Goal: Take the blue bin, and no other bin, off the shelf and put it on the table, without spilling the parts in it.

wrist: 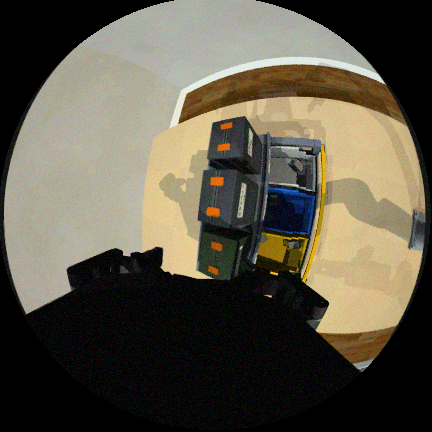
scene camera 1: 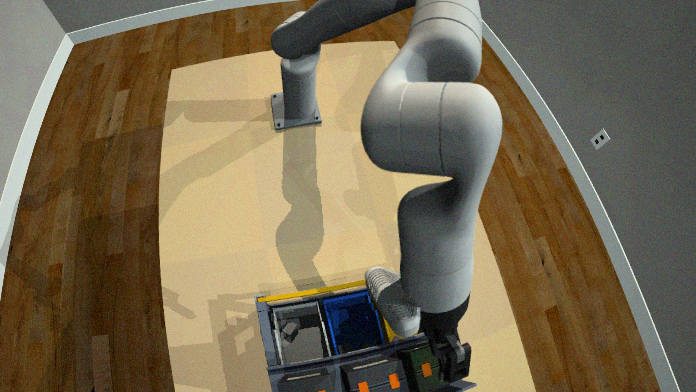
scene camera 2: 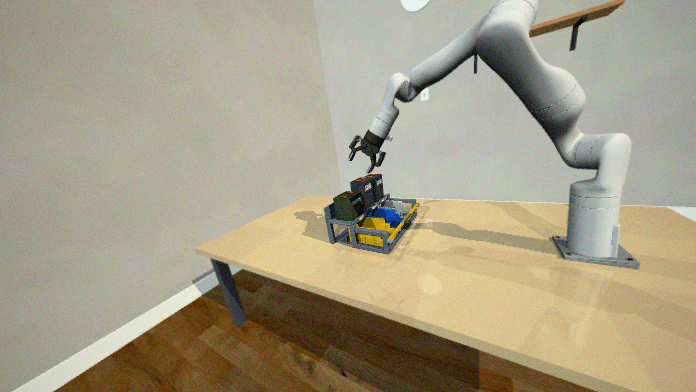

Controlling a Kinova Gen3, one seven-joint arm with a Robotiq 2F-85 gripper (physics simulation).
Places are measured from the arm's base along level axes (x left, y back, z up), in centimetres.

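Pixels of known places: gripper, fingertip midpoint: (wrist: pixel 200 262) (scene camera 1: pixel 433 351) (scene camera 2: pixel 358 166); arm's base, link origin: (scene camera 1: pixel 299 107) (scene camera 2: pixel 589 249).
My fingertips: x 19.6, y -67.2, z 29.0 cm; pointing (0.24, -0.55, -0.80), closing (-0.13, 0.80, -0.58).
Note:
For each thing: its top centre in the pictures, then the offset to it from my fingertips. Level surfaces: height alone.
- blue bin, top centre: (scene camera 1: pixel 356 331) (wrist: pixel 281 209) (scene camera 2: pixel 382 212) dz -22.3, dx -7.6, dy +4.2 cm
- table, surface height: dz -30.4 cm
- grey bin, top centre: (scene camera 1: pixel 302 342) (wrist: pixel 285 164) (scene camera 2: pixel 391 204) dz -22.3, dx -18.6, dy +2.2 cm
- yellow bin, top centre: (wrist: pixel 272 254) (scene camera 2: pixel 371 222) dz -22.3, dx +3.5, dy +6.0 cm
- dark green box, top centre: (scene camera 1: pixel 440 365) (wrist: pixel 214 258) (scene camera 2: pixel 347 194) dz -10.5, dx +5.2, dy -3.6 cm
- yellow rail, top centre: (wrist: pixel 320 216) (scene camera 2: pixel 405 217) dz -23.9, dx -9.3, dy +14.4 cm
The blue bin (scene camera 1: pixel 352 317) (scene camera 2: pixel 384 216) (wrist: pixel 290 212) sits upright in the lower front tier of the shelf (scene camera 1: pixel 264 332) (scene camera 2: pixel 386 243) (wrist: pixel 295 142), between a grey bin and a yellow bin. Its inside is dark, and the parts in it are hard to make out. The shelf stands on the table (scene camera 1: pixel 225 200) (scene camera 2: pixel 475 300) (wrist: pixel 355 300). My gripper (scene camera 2: pixel 361 164) (wrist: pixel 200 262) is open and empty. It hangs tilted above the upper tier's boxes, apart from the blue bin. In scene camera 1 the gripper (scene camera 1: pixel 454 361) shows beside the green box, with its fingers partly hidden.
The grey bin (scene camera 1: pixel 305 345) (wrist: pixel 292 167) and yellow bin (scene camera 2: pixel 371 237) (wrist: pixel 280 252) flank the blue one. Two dark grey boxes (wrist: pixel 234 145) (wrist: pixel 227 197) and a dark green box (scene camera 2: pixel 346 206) (wrist: pixel 218 255) stand on the upper tier behind. A yellow rail (wrist: pixel 322 190) runs along the shelf's front.

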